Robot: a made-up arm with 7 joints.
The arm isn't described. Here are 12 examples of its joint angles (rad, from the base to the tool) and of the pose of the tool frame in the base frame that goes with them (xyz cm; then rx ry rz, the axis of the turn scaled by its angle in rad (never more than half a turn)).
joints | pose
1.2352 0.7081 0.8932 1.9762 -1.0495 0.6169 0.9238 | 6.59 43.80 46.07 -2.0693 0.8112 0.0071
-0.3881 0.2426 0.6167 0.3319 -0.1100 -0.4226 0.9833 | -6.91 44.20 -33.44 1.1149 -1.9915 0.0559
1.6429 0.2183 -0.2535 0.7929 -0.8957 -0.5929 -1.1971 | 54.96 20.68 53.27 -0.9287 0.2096 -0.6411
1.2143 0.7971 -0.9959 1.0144 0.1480 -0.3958 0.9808 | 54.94 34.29 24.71 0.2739 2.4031 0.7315
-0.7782 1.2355 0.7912 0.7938 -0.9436 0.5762 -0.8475 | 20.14 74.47 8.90 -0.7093 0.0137 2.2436
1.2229 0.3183 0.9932 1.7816 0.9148 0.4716 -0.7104 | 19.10 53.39 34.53 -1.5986 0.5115 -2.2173
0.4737 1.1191 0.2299 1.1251 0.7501 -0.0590 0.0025 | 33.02 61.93 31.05 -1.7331 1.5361 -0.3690
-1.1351 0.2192 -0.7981 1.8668 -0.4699 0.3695 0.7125 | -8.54 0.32 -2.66 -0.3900 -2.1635 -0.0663
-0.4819 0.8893 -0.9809 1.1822 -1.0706 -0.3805 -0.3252 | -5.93 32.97 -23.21 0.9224 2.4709 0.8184
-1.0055 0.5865 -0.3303 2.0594 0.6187 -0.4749 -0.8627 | 2.40 20.99 -5.12 2.2564 -1.8536 0.2988
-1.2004 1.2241 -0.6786 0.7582 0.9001 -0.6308 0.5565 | -17.27 65.22 -4.37 0.4865 -1.8650 -0.8496
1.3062 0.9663 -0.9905 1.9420 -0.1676 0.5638 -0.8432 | 33.93 16.33 31.69 -1.0475 0.8113 0.1221
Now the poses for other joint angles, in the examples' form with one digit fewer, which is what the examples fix.
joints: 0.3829 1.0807 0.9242 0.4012 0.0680 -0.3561 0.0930
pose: 17.2 78.8 16.4 -2.259 1.014 0.047
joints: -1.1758 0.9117 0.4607 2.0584 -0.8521 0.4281 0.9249
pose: 14.0 33.9 2.0 0.007 -2.105 -1.997
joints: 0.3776 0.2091 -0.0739 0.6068 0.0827 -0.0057 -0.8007
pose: 46.2 28.4 -18.2 -2.470 1.597 0.569
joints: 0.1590 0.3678 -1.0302 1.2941 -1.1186 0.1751 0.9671
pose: 23.8 2.5 -17.9 1.064 2.241 1.648
